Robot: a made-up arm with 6 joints.
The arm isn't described. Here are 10 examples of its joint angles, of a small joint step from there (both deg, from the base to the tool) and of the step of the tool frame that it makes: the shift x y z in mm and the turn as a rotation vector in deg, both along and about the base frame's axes.
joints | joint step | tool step
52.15 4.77 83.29 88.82 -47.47 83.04 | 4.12 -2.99 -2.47 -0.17 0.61 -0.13 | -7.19 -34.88 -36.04 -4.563 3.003 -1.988
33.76 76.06 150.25 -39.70 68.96 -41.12 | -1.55 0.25 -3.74 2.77 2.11 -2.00 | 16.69 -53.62 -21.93 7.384 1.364 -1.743
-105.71 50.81 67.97 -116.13 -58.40 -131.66 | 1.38 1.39 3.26 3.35 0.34 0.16 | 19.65 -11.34 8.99 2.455 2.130 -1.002
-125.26 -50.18 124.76 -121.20 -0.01 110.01 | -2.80 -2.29 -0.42 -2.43 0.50 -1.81 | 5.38 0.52 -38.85 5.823 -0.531 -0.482
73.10 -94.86 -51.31 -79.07 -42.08 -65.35 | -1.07 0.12 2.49 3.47 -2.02 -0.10 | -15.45 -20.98 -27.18 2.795 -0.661 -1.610
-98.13 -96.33 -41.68 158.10 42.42 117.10 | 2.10 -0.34 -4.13 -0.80 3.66 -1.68 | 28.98 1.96 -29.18 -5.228 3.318 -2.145
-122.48 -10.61 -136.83 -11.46 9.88 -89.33 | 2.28 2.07 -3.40 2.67 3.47 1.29 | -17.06 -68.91 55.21 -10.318 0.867 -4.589
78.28 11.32 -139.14 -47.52 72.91 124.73 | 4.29 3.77 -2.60 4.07 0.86 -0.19 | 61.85 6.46 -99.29 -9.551 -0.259 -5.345
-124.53 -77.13 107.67 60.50 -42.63 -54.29 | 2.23 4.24 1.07 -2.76 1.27 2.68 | -25.87 -24.34 39.09 -0.635 4.885 -0.616
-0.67 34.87 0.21 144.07 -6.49 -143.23 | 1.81 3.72 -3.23 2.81 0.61 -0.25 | -47.17 -43.95 -0.47 -1.039 2.091 -9.143
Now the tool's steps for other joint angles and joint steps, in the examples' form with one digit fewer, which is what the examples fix.
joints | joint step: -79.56 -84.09 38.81 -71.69 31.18 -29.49 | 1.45 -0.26 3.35 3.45 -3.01 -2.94
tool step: -32.9 -9.2 -22.1 0.14 -1.77 5.01
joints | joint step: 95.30 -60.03 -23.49 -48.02 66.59 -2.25 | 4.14 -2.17 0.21 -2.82 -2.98 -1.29
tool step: 16.1 17.7 13.1 -1.49 8.00 -2.53
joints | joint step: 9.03 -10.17 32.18 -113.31 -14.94 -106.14 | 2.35 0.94 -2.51 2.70 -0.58 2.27
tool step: -12.0 -65.5 -11.1 -4.07 0.23 -6.14
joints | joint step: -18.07 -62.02 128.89 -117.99 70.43 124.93 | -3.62 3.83 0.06 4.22 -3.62 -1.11
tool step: -0.1 4.1 1.7 2.70 -0.02 -2.27
